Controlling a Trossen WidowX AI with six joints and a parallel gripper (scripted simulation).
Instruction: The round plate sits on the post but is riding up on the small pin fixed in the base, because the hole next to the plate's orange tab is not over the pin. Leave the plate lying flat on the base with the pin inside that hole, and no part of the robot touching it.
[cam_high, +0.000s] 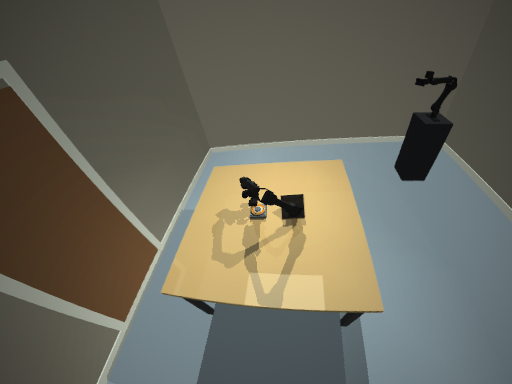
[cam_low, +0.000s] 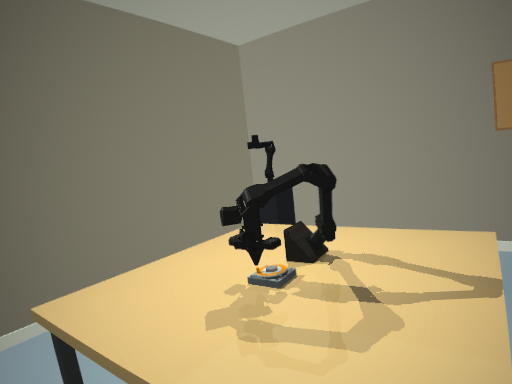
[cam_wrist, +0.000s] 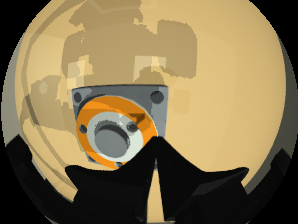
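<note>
Right now the round plate is 30 mm to the left of my gripper tip and 20 mm below it.
</note>
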